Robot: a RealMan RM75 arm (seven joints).
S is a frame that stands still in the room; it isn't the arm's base.
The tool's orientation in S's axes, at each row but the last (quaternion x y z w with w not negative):
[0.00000 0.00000 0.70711 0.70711]
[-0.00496 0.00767 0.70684 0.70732]
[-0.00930 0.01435 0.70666 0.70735]
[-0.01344 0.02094 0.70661 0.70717]
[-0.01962 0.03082 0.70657 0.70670]
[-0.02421 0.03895 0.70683 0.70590]
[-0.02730 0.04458 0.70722 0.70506]
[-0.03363 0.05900 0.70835 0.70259]
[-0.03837 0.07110 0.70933 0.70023]
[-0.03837 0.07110 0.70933 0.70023]
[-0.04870 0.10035 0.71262 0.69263]
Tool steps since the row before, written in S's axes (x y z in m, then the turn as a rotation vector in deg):
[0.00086 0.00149 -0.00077 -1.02 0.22 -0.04]
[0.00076 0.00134 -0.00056 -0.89 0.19 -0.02]
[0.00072 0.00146 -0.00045 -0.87 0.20 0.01]
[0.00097 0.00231 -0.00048 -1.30 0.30 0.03]
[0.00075 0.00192 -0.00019 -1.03 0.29 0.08]
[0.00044 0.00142 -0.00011 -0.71 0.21 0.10]
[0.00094 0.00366 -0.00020 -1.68 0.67 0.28]
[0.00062 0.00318 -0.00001 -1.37 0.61 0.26]
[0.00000 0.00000 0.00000 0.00 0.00 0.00]
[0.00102 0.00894 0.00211 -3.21 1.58 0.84]
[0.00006 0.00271 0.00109 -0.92 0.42 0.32]
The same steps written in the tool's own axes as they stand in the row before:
[0.00149 -0.00086 -0.00077 0.22 1.02 -0.04]
[0.00135 -0.00076 -0.00053 0.19 0.89 -0.02]
[0.00147 -0.00072 -0.00040 0.20 0.87 0.01]
[0.00233 -0.00097 -0.00036 0.30 1.30 0.03]
[0.00193 -0.00075 -0.00004 0.28 1.03 0.08]
[0.00142 -0.00044 0.00003 0.20 0.71 0.10]
[0.00366 -0.00095 0.00020 0.65 1.69 0.31]
[0.00315 -0.00064 0.00043 0.59 1.37 0.29]
[0.00000 0.00000 0.00000 0.00 0.00 0.00]
[0.00849 -0.00100 0.00351 1.48 3.23 0.93]
[0.00242 -0.00003 0.00164 0.38 0.93 0.34]

